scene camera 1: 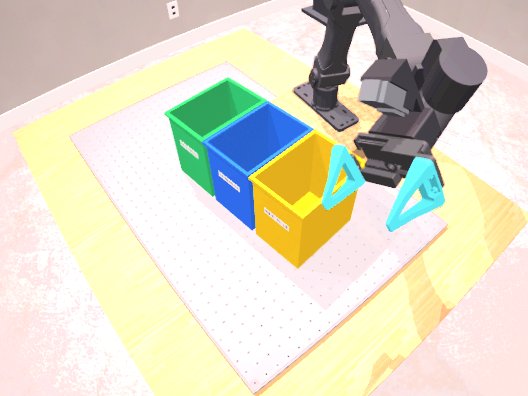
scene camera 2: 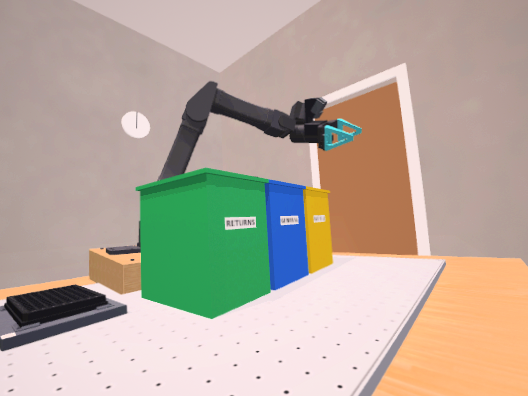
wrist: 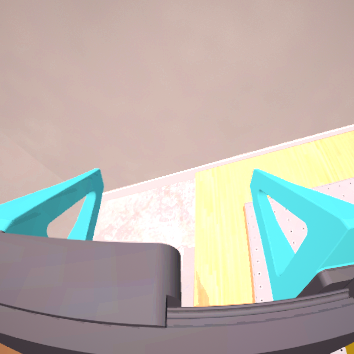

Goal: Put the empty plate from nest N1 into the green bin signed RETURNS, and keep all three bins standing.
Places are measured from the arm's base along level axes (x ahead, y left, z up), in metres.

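Pixels of known places: gripper, fingertip midpoint: (scene camera 1: 353, 217) (scene camera 2: 357, 134) (wrist: 176, 176); arm's base, link origin: (scene camera 1: 324, 105).
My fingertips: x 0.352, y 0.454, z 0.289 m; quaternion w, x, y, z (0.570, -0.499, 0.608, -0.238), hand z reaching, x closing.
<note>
Ahead of a thing's pixels: the offset from my fingertips to its top centre. Level surfaces: height alone.
The green bin @[0.051 m back, 0.464 m right, 0.165 m down] (scene camera 1: 195, 172) (scene camera 2: 200, 260) signed RETURNS, the blue bin @[0.077 m back, 0.334 m right, 0.165 m down] (scene camera 1: 232, 202) (scene camera 2: 290, 250) and the yellow bin @[0.104 m back, 0.205 m right, 0.165 m down] (scene camera 1: 277, 245) (scene camera 2: 320, 245) stand upright in a row. My gripper (scene camera 1: 358, 217) (scene camera 2: 356, 133) (wrist: 176, 176) is open and empty, its cyan fingers wide apart. It hangs high above the board, near the yellow bin's end of the row. In scene camera 2, a black plate @[0.123 m back, 0.649 m right, 0.319 m down] (scene camera 2: 55, 301) sits on a dark grey nest @[0.123 m back, 0.649 m right, 0.330 m down] (scene camera 2: 75, 326) at the left, beyond the green bin's side. I cannot read a nest number or tell whether the plate is empty.
The bins stand on a white perforated board @[0.345 m down] (scene camera 1: 210, 300) (scene camera 2: 320, 360) on a wooden table @[0.358 m down] (scene camera 1: 70, 200) (scene camera 2: 475, 320). A wooden block (scene camera 2: 106, 270) stands behind the nest. The arm's base plate (scene camera 1: 345, 123) lies behind the bins. The wrist view shows the wall, floor, table and board edge.
</note>
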